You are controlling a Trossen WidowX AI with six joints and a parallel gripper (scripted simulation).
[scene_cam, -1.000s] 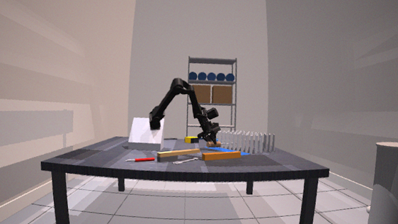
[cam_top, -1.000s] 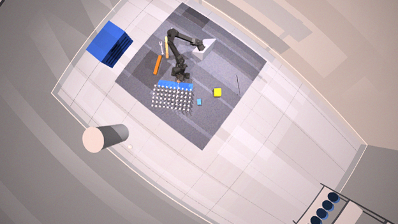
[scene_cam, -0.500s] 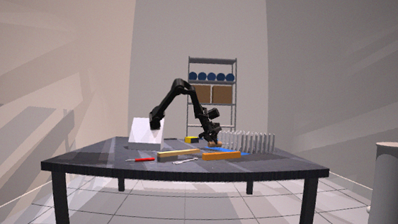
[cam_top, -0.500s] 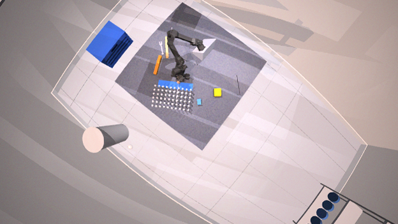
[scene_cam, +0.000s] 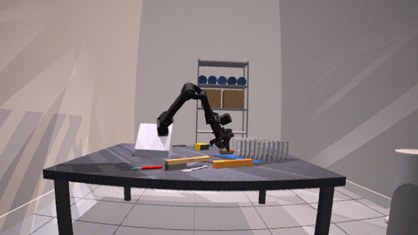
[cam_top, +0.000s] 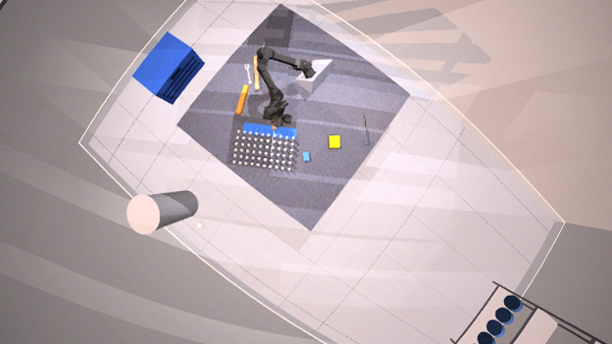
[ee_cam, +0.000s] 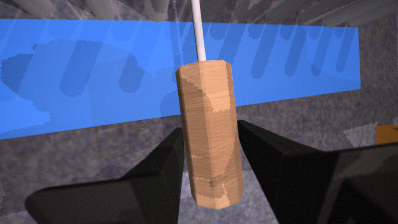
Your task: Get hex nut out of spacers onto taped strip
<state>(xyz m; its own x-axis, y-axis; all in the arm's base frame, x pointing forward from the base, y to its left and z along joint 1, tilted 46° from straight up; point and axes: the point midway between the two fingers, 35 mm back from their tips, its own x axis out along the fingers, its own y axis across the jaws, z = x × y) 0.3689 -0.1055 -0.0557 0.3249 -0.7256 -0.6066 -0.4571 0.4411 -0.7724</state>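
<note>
The blue taped strip is 6 cm ahead of my gripper tip, 4 cm below it and 1 cm to the right of it. The rest, counted from my gripper tip: orange bar 31 cm to the right, 2 cm below, 2 cm behind; then blue block 31 cm to the left, 7 cm ahead, 2 cm below; then hook tool 9 cm ahead, 5 cm to the left.
</note>
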